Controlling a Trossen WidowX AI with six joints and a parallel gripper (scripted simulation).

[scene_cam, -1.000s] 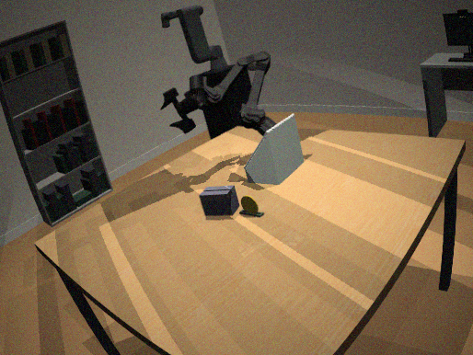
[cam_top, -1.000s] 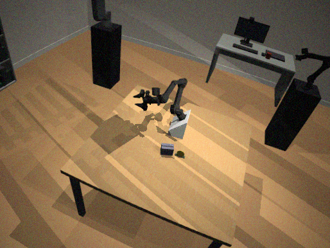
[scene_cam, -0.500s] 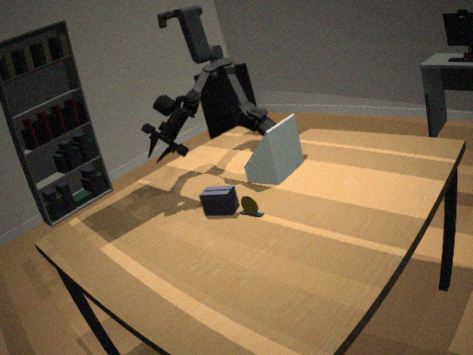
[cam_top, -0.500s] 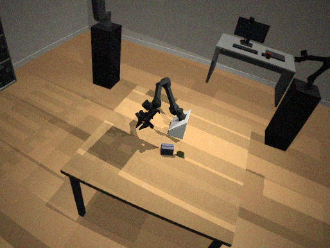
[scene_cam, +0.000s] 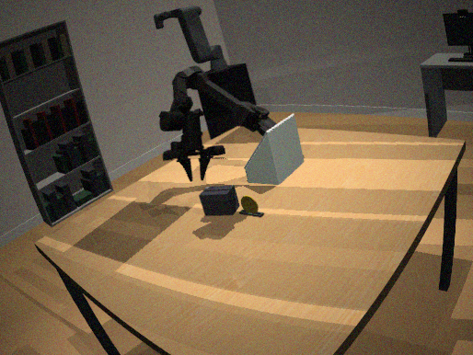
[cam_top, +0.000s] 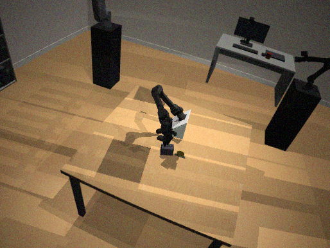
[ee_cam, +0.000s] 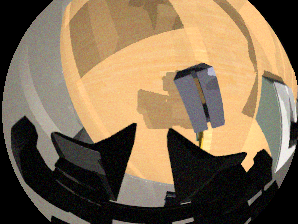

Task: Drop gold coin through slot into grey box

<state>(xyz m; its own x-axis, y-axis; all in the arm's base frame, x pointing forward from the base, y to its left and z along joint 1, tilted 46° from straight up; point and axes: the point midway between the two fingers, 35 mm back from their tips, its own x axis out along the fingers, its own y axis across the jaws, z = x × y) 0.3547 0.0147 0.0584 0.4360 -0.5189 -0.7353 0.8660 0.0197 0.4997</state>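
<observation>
Right now the thin gold coin is 12 cm to the left of my gripper tip, 10 cm below it and 7 cm behind it.
</observation>
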